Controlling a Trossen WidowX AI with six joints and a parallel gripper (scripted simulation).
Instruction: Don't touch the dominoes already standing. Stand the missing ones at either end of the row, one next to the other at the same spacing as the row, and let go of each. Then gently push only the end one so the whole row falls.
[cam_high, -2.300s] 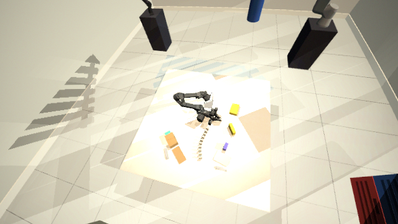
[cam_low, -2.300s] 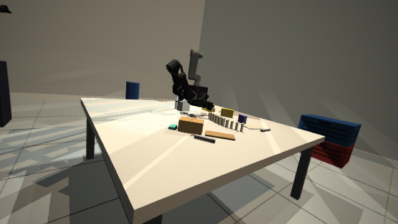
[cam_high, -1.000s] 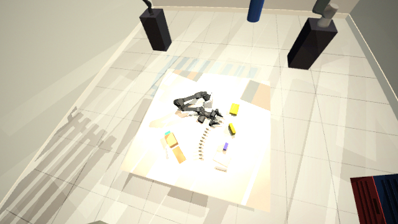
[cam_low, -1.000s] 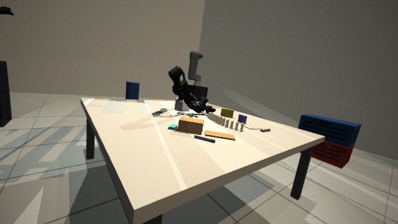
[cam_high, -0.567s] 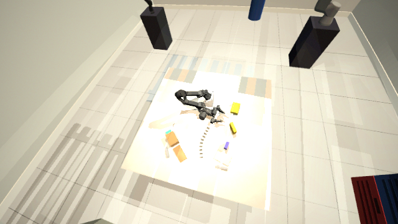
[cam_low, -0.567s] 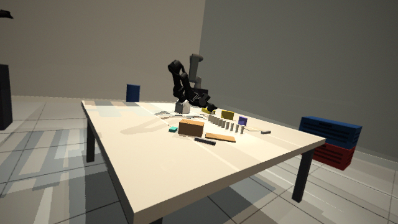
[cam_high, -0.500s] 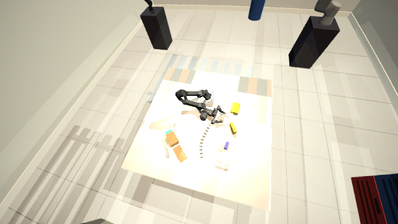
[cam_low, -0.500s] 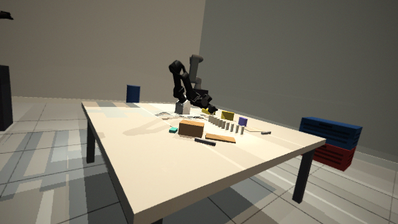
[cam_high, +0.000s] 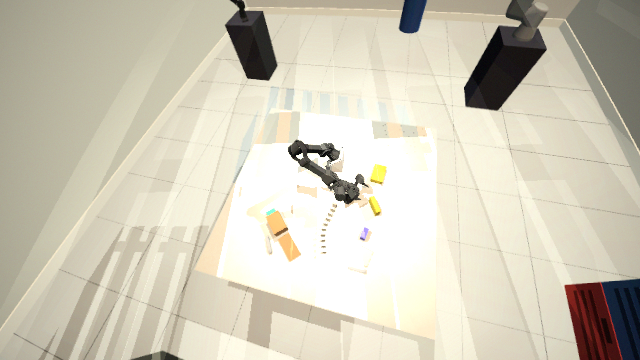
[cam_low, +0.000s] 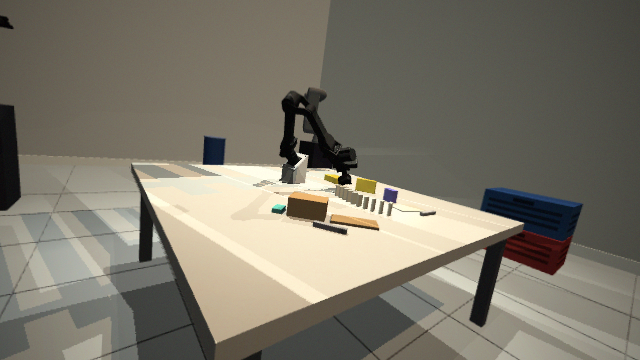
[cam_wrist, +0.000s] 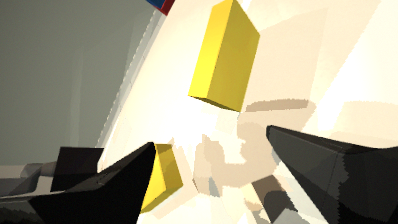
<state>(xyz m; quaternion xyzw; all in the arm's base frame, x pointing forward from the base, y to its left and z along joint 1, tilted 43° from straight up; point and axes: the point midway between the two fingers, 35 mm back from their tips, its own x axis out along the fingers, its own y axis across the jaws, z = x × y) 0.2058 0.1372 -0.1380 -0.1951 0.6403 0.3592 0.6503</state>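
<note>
Right now my gripper tip is 7 cm to the right of the yellow block, 5 cm short of it and 3 cm above it. The rest, counted from my gripper tip: flat board 40 cm ahead, 36 cm to the right, 6 cm below; then pale flat tile 34 cm ahead, 6 cm below, 3 cm to the left; then purple cube 23 cm ahead, 4 cm to the left, 4 cm below.
</note>
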